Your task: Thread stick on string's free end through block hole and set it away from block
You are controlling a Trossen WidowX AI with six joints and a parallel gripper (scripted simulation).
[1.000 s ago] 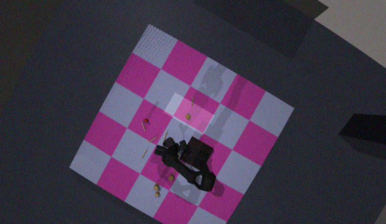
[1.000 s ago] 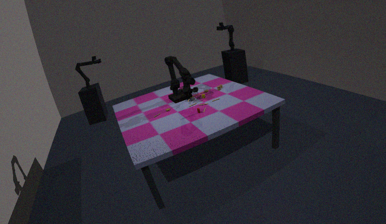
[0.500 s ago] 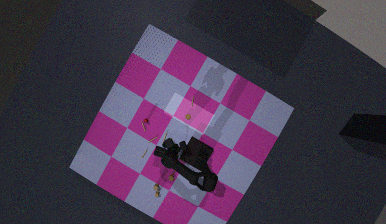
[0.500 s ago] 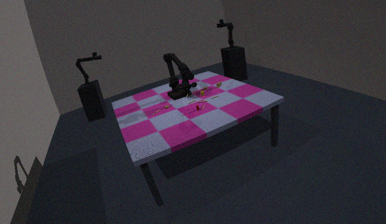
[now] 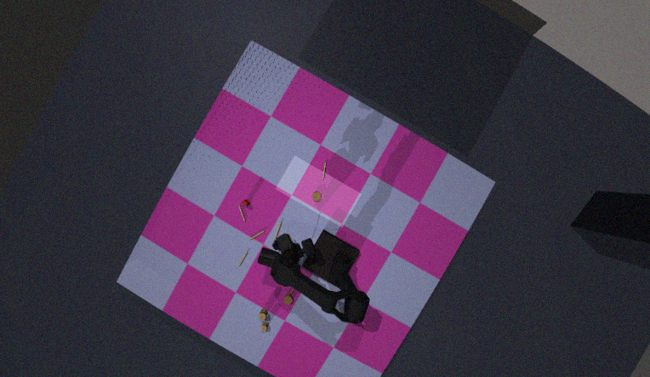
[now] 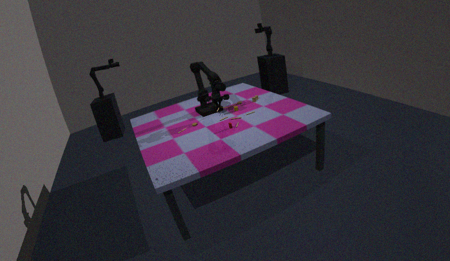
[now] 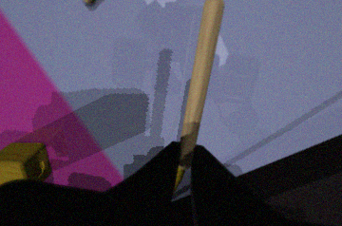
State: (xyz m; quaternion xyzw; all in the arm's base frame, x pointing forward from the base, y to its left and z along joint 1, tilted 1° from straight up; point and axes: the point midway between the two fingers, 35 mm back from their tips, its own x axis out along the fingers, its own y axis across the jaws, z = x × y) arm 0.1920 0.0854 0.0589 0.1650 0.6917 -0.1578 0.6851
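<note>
My gripper tip is now 14 cm to the right of the yellow wooden block and 4 cm above it. Round my gripper tip: round wooden button 22 cm to the left, 14 cm behind, 5 cm below; red object 29 cm ahead, 4 cm below; thin wooden stick 1 cm to the right, 1 cm ahead.
</note>
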